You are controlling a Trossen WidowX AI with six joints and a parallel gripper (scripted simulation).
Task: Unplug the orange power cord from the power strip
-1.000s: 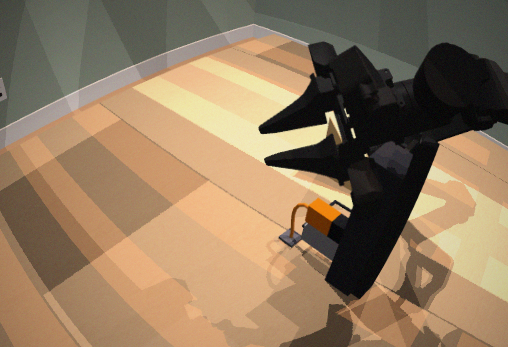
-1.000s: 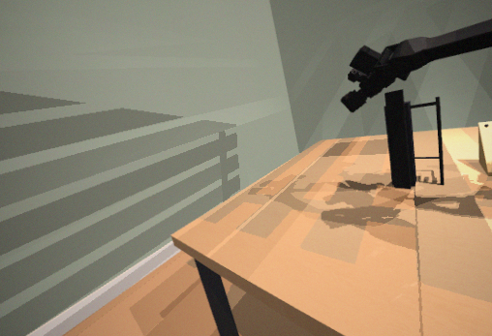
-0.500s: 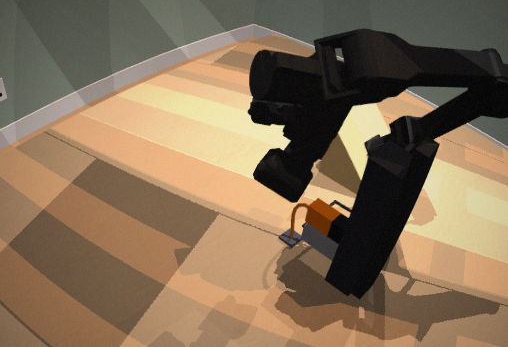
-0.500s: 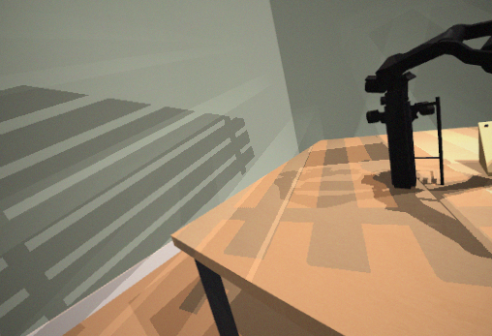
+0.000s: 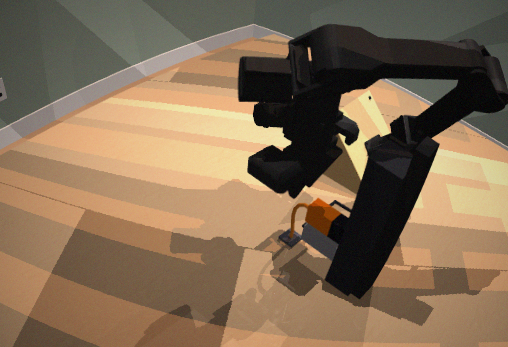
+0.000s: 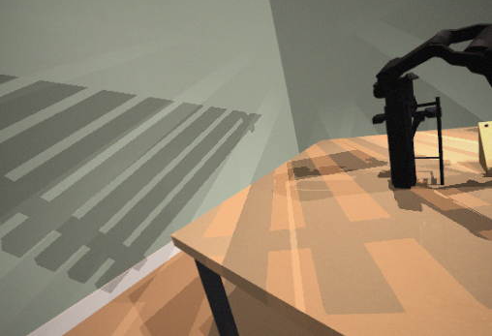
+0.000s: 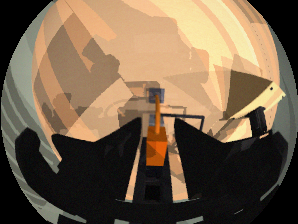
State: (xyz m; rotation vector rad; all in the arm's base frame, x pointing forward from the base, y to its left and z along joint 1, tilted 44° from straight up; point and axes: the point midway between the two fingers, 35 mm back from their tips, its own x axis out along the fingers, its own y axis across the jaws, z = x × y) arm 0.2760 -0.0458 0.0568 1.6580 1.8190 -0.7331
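My gripper tip is now 7 cm to the right of the orange plug, 1 cm past it and 1 cm above it. Also, from my gripper tip: black upright panel 14 cm to the left, 2 cm above.
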